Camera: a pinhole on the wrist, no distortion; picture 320 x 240 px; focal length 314.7 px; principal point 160.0 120.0 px. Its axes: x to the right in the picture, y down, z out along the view. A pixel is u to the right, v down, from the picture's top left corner.
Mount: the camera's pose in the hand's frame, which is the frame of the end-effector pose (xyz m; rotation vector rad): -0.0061 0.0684 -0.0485 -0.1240 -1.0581 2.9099
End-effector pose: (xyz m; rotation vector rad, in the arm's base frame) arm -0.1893 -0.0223 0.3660 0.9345 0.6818 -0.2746
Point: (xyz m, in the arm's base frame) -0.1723 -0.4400 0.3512
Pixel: 132 113
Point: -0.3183 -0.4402 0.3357
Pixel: 194 180
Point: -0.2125 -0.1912 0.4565
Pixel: 237 63
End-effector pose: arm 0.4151 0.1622 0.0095 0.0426 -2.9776 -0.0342
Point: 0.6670 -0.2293 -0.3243
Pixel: 286 205
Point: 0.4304 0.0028 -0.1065
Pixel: 157 209
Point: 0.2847 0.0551 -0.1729
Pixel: 15 93
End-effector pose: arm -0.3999 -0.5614 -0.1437 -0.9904 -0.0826 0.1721
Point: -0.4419 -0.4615 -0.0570
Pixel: 162 32
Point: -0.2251 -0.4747 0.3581
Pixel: 24 184
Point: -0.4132 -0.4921 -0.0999
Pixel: 121 46
